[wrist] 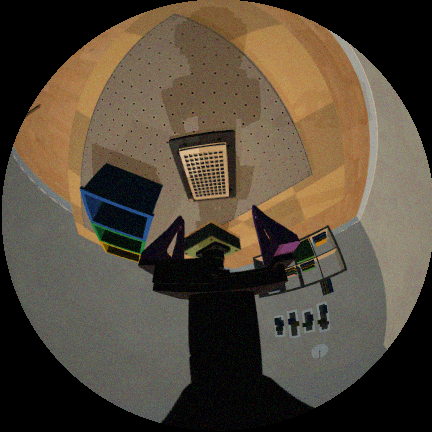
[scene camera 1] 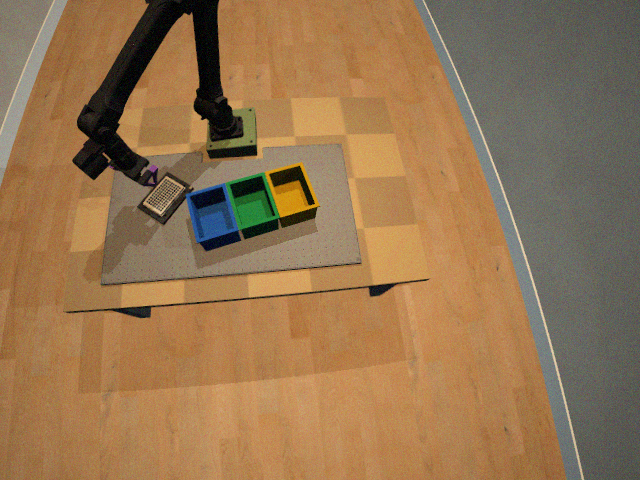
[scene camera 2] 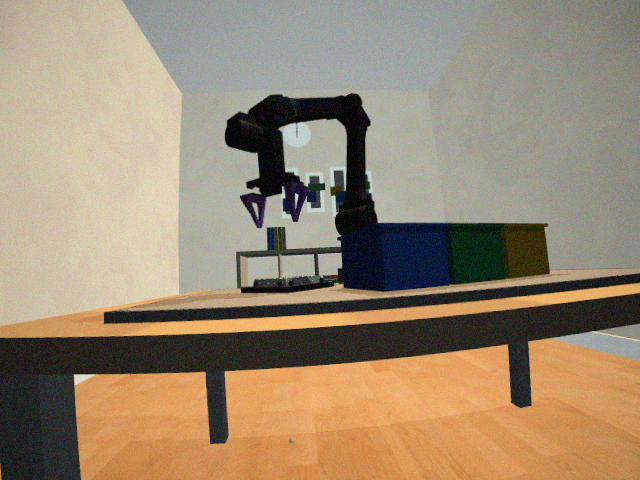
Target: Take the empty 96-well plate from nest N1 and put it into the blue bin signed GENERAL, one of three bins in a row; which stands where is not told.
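Frame: origin at the arm's base, x left, y back, z up, level; centimetres.
Where they show: gripper, between the fingertips: (wrist: 216, 213) (scene camera 1: 143, 178) (scene camera 2: 276, 225); arm's base, origin of its link: (wrist: 212, 249) (scene camera 1: 226, 130).
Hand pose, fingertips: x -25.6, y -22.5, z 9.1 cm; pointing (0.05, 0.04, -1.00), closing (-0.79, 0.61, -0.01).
Each offset is from my fingertips to the top centre of the thing. Level surfaces: height alone.
The empty 96-well plate {dy +0.0, dx +2.2, dz -11.2 cm} (scene camera 1: 164, 196) (wrist: 205, 172) is pale with a grid of holes and lies in a dark nest {dy +0.0, dx +2.2, dz -11.6 cm} (scene camera 1: 176, 204) (wrist: 231, 165) at the left of the grey board. Both show edge-on and low in scene camera 2. The blue bin (scene camera 1: 211, 214) (scene camera 2: 392, 258) (wrist: 127, 190) stands beside the nest, at the left end of the row in scene camera 1. No sign is legible on it. My gripper (scene camera 2: 277, 223) (wrist: 216, 213) is open and empty, its purple fingers pointing down, well above the board. In scene camera 1 its fingers show near the plate's upper left edge.
The green bin (scene camera 1: 253, 201) (scene camera 2: 475, 253) is in the middle of the row, and the yellow bin (scene camera 1: 291, 196) (scene camera 2: 524, 250) at the right end. All stand on the grey perforated board {dz -13.8 cm} (scene camera 1: 333, 206) (wrist: 130, 100). The arm's green base block (scene camera 1: 248, 124) stands behind the bins.
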